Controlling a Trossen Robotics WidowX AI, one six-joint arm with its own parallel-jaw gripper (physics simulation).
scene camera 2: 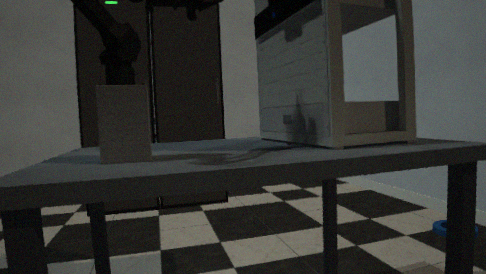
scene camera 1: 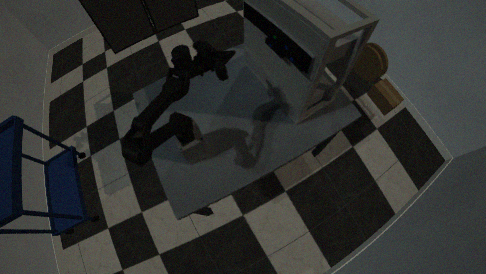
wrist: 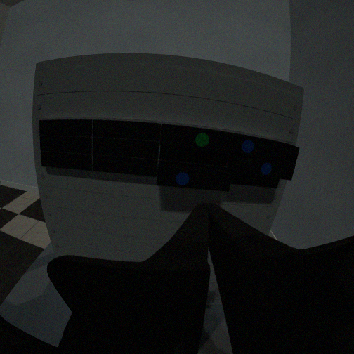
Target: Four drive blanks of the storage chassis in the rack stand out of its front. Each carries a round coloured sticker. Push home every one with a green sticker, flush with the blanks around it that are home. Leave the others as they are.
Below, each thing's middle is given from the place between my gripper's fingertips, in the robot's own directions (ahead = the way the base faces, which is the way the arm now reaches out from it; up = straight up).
Right now my hand is 34 cm short of the pale rack [scene camera 2: 300,73], 15 cm above it and 3 cm to the right of it.
